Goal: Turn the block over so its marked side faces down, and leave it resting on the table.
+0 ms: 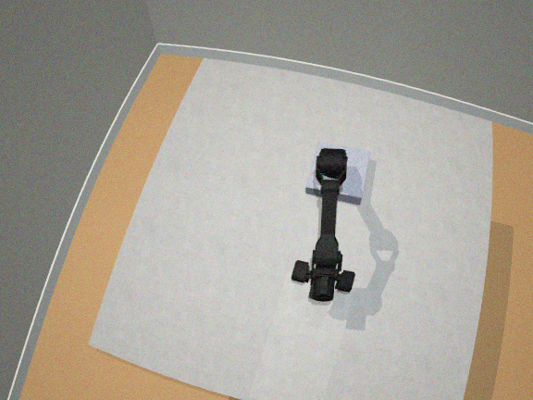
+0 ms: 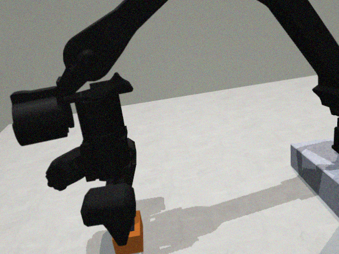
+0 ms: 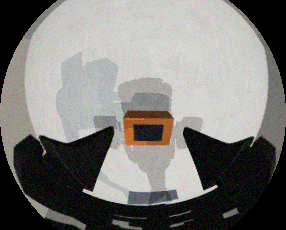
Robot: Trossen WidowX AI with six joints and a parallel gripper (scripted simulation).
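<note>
Now: gripper tip 10 mm above the orange block.
</note>
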